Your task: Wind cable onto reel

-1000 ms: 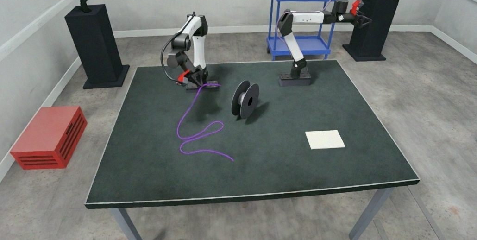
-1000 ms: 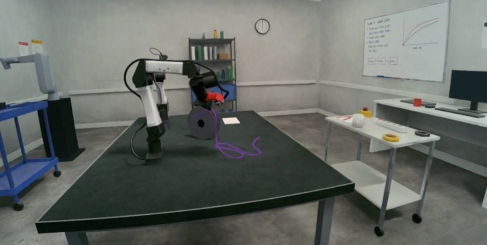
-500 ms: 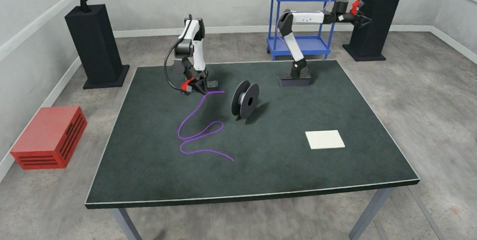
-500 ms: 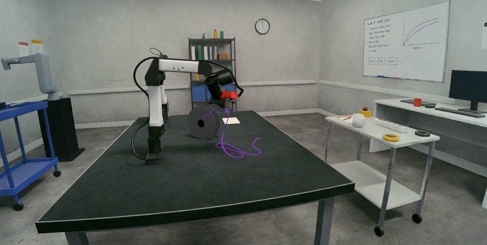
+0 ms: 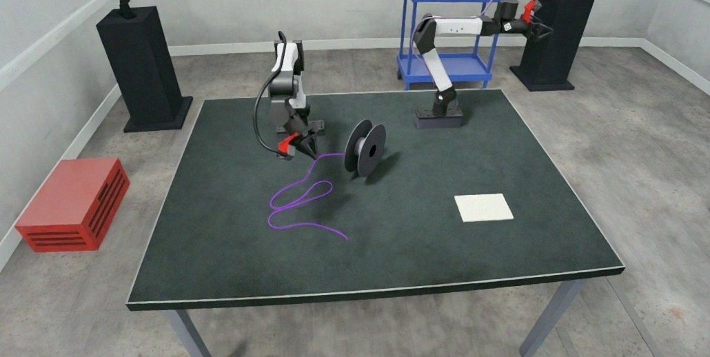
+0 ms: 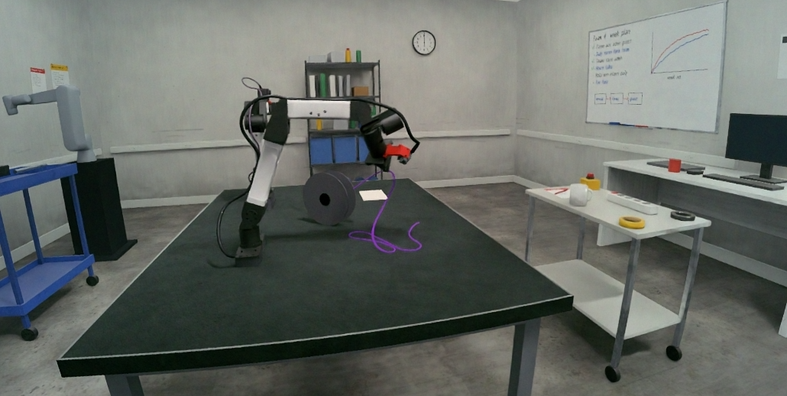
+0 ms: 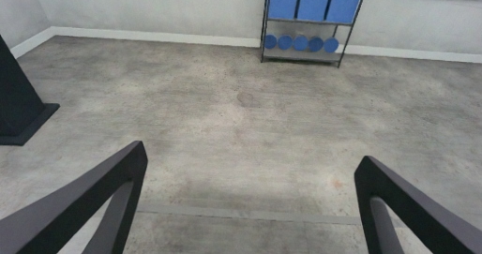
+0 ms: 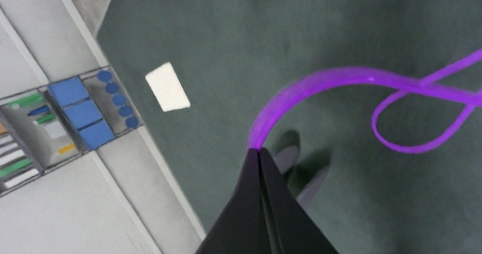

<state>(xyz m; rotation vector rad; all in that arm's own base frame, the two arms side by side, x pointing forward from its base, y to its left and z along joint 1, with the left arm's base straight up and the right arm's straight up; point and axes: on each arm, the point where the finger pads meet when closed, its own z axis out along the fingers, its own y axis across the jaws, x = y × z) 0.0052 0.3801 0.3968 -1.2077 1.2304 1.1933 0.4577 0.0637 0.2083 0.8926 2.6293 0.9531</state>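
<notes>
Right now my left hand is 260 mm short of the dark grey reel, 740 mm to the left of it and 340 mm above it. Also, from my left hand: white card 510 mm ahead, 360 mm to the right, 440 mm below.
</notes>
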